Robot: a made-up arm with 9 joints.
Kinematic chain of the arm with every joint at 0, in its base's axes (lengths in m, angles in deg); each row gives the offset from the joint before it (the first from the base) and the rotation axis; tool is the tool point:
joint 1: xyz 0 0 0.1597 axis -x
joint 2: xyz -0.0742 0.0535 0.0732 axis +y
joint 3: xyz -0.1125 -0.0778 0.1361 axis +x
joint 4: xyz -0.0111 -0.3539 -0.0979 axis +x
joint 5: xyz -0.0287 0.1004 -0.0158 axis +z
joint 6: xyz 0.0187 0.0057 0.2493 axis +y
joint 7: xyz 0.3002 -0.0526 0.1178 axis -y
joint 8: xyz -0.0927 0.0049 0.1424 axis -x
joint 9: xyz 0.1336 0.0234 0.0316 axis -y
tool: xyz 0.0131 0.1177 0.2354
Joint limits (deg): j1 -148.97..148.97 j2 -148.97..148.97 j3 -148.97..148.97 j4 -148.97..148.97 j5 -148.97..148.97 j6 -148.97..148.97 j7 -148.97..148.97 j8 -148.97..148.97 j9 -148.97..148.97
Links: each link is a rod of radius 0.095 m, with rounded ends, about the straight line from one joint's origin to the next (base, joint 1, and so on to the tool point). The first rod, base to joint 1, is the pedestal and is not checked.
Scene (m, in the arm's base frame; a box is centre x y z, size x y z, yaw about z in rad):
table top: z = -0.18
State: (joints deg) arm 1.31 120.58 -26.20 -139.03 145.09 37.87 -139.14 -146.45 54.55
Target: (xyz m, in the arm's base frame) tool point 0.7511 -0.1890 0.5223
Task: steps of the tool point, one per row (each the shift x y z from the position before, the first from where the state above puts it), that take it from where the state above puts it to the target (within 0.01 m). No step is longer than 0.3 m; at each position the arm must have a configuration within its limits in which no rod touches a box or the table.
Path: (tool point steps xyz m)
1: 0.2144 0.0446 -0.0103
2: 0.2160 0.1547 0.0050
3: 0.1573 0.2480 -0.0127
4: 0.0547 0.2836 -0.0630

